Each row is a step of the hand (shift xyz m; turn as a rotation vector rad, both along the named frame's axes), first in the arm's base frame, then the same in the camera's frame.
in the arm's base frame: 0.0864 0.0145 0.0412 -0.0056 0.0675 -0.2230
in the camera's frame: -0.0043 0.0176 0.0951 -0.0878 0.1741 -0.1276
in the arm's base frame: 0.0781 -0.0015 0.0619 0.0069 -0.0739 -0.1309
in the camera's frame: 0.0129 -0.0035 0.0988 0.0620 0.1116 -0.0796
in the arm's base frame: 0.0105 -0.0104 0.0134 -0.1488 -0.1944 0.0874
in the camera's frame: 0.0123 -0.0042 0.0151 0.1900 -0.1528 -0.0901
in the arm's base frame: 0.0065 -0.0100 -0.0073 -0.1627 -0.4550 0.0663
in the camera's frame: 0.0097 0.0100 -0.0002 0.4459 -0.1363 -0.1432
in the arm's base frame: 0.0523 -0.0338 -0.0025 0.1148 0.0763 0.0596
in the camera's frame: 0.0372 0.0340 0.0366 -0.0619 0.0178 0.1357
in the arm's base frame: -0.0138 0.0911 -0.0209 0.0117 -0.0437 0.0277
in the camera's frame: -0.0934 0.0059 -0.0130 0.0468 -0.0141 0.0207
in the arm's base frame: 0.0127 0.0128 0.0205 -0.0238 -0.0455 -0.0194
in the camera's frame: -0.0099 -0.0093 0.0237 0.0417 0.0029 -0.0356
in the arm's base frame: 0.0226 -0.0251 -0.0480 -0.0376 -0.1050 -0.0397
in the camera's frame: 0.0222 0.0528 -0.0129 0.0979 0.0128 -0.0654
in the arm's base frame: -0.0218 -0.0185 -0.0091 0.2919 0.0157 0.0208
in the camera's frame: 0.0159 -0.0051 -0.0249 0.0079 0.1559 0.2480
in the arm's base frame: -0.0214 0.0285 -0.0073 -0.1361 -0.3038 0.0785
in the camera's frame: -0.0306 -0.0077 -0.0182 0.2988 -0.1348 -0.0976
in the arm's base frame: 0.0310 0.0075 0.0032 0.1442 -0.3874 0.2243
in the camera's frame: -0.0049 0.0156 0.0276 0.4158 -0.0835 0.2032
